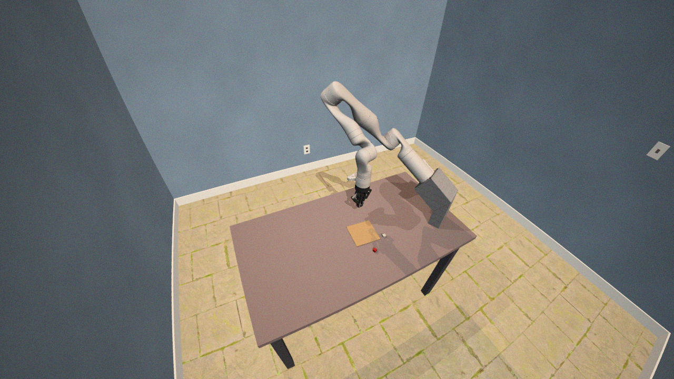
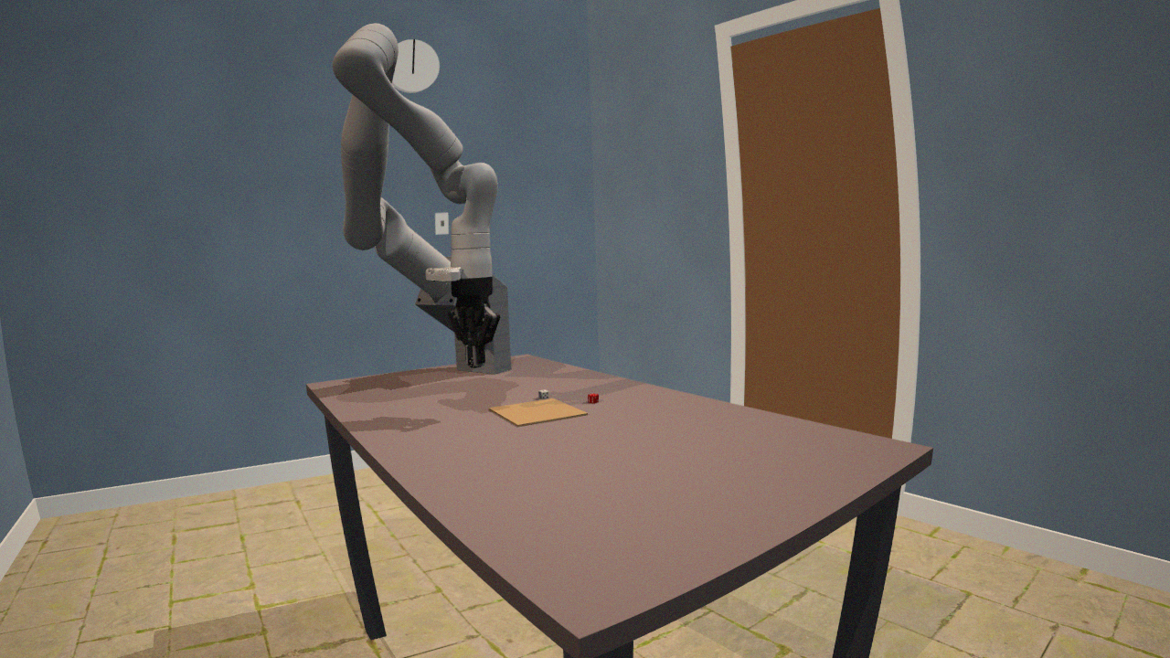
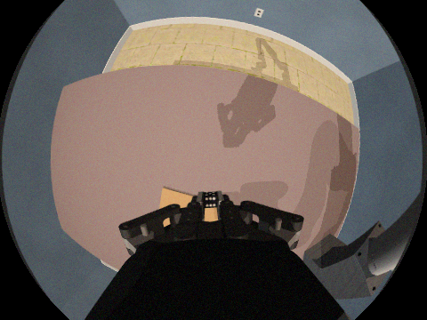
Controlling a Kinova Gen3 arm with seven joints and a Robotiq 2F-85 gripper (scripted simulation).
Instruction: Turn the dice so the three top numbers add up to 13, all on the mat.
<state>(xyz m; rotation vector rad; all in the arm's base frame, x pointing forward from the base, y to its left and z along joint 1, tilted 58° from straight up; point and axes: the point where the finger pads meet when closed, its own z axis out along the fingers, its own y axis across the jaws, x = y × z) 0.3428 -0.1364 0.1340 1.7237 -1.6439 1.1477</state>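
Now: hand 60 mm short of the tan mat, 90 mm to the right of it and 120 mm above it. From my hand the other things lie so: red die 100 mm ahead, 210 mm to the left, 110 mm below.
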